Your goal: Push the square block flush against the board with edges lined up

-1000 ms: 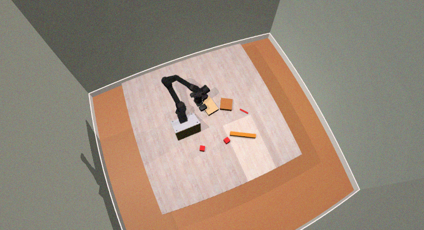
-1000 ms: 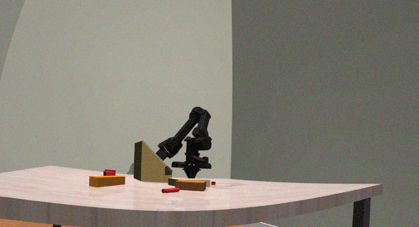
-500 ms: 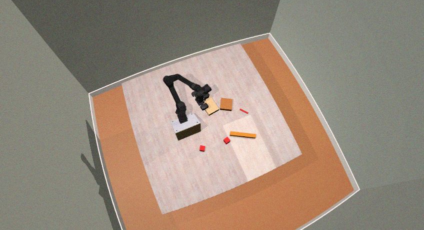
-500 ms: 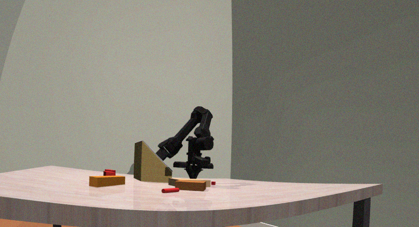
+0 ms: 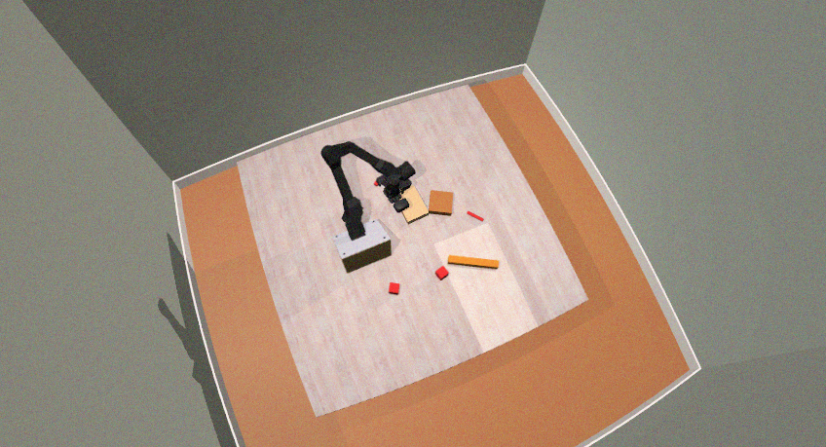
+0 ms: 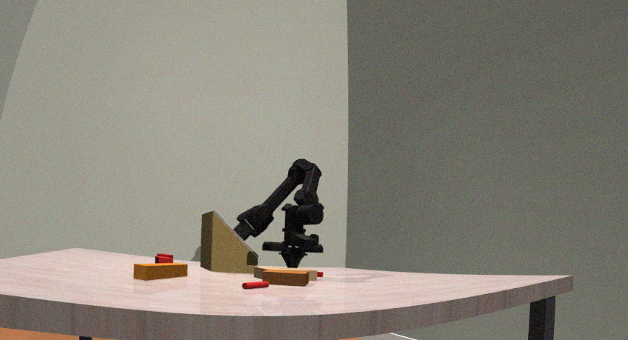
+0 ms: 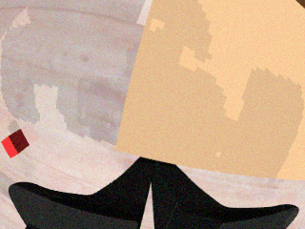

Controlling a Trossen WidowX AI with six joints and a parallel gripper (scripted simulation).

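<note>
Now: gripper tip 70 mm short of the tan board, 50 mm to the left of it and 10 mm below it. Also, from my gripper tip: red peg (310 mm ahead, 220 mm to the right); then orange-brown square block (190 mm ahead, 100 mm to the right, 10 mm above); then small red cube (30 mm behind, 110 mm to the left).
</note>
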